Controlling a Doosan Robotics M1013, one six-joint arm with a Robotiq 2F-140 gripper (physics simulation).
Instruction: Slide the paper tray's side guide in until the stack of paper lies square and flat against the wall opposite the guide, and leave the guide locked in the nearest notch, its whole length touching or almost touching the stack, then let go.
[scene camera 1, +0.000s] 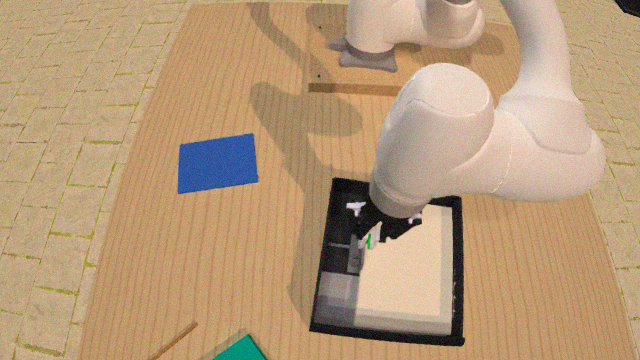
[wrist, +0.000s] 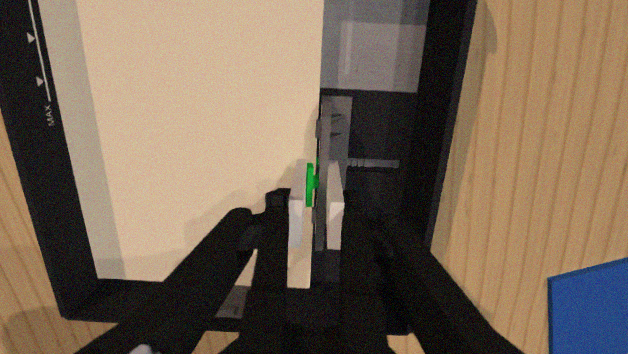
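Where they show: gripper, fingertip midpoint: (scene camera 1: 365, 242) (wrist: 316, 178); arm's base, origin of the base link: (scene camera 1: 368, 53).
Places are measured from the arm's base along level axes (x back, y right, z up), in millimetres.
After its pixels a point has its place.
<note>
The black paper tray (scene camera 1: 458, 265) @[x -667, y -225, z 36 mm] (wrist: 35, 160) @[x -648, y -225, z 39 mm] holds a cream paper stack (scene camera 1: 400, 280) @[x -704, y -102, z 6 mm] (wrist: 200, 100) @[x -690, y -107, z 6 mm]. The stack looks flat and square, its far edge along the wall with the MAX mark, a shaded strip beside that wall. The grey side guide (scene camera 1: 355, 255) @[x -654, y -1, z -13 mm] (wrist: 336, 107) @[x -684, y 1, z -13 mm] stands upright along the stack's opposite edge, touching or with a very thin dark line between them. My gripper (scene camera 1: 370, 238) @[x -636, y -15, z 31 mm] (wrist: 316, 178) @[x -636, y -15, z 31 mm] is shut on the guide, its pads on either side of the guide's plate and green latch (scene camera 1: 369, 241) @[x -636, y -20, z 48 mm] (wrist: 310, 185) @[x -636, y -19, z 47 mm]. The fingers hide the guide's near part; whether it is locked cannot be seen.
A slotted track (wrist: 380, 163) @[x -631, y 47, z -29 mm] runs from the guide toward the tray's near side wall. A blue sheet (scene camera 1: 218, 164) @[x -465, y 367, z -27 mm] (wrist: 590, 310) @[x -456, y 314, z -27 mm] lies on the wooden table. A green object (scene camera 1: 242, 351) @[x -893, y 209, z -17 mm] and a thin brown stick (scene camera 1: 175, 340) @[x -902, y 362, z -28 mm] lie at the table's front left.
</note>
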